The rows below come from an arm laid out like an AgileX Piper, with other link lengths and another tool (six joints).
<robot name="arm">
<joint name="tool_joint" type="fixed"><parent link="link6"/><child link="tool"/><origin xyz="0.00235 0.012 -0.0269" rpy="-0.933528 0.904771 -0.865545"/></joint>
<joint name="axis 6" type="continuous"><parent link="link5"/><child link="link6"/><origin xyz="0.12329 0 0.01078"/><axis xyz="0.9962 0 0.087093"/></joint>
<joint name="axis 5" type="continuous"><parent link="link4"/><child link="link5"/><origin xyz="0 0 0"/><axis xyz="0 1 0"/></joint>
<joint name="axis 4" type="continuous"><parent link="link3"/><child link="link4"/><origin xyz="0.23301 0 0.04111"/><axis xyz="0.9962 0 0.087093"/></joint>
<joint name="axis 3" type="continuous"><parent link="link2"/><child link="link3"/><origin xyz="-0.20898 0 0.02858"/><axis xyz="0 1 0"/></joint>
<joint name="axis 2" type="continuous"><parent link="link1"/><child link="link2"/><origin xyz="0 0 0"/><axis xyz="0 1 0"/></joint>
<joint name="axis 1" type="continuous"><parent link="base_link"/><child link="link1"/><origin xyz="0 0 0.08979"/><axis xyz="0 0 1"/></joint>
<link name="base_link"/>
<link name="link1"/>
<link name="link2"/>
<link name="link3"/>
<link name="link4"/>
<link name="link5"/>
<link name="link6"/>
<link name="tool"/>
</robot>
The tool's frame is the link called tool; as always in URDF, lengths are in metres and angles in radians. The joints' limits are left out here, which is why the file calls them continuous.
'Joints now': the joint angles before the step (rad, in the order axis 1, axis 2, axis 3, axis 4, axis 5, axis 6). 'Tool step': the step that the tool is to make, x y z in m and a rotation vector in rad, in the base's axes. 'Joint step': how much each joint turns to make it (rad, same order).
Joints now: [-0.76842 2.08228 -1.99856 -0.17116 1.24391 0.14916]
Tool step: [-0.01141 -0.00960 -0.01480 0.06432 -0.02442 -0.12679]
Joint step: [-0.05736 0.01207 0.04166 0.03940 -0.01423 0.07507]
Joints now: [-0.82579 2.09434 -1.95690 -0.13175 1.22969 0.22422]
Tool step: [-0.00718 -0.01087 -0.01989 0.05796 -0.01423 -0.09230]
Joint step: [-0.04814 0.04438 0.01406 0.03669 -0.01959 0.04540]
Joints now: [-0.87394 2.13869 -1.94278 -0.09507 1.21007 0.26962]
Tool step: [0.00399 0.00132 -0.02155 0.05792 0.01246 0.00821]
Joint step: [0.00095 0.05699 0.00005 0.03041 -0.00550 -0.01131]
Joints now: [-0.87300 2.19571 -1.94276 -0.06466 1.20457 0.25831]
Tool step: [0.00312 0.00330 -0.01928 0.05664 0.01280 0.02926]
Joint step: [0.00307 0.05119 -0.00002 0.03301 -0.00106 -0.03296]
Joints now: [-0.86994 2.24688 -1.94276 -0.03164 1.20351 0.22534]
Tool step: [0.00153 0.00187 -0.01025 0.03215 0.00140 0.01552]
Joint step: [-0.00001 0.02751 0.00003 0.02315 -0.00246 -0.02097]
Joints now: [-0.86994 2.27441 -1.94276 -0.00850 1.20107 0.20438]
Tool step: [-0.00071 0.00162 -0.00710 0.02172 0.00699 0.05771]
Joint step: [0.00000 0.01905 -0.00001 0.01631 0.00206 -0.06222]
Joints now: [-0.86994 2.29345 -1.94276 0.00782 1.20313 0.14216]
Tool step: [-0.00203 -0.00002 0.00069 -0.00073 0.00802 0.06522]
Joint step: [0.00025 0.00115 -0.00509 0.00000 0.00904 -0.06524]
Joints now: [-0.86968 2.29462 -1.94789 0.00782 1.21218 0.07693]
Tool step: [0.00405 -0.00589 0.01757 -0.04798 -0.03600 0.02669]
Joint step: [-0.00001 -0.01603 -0.05088 0.00000 0.00722 -0.02686]
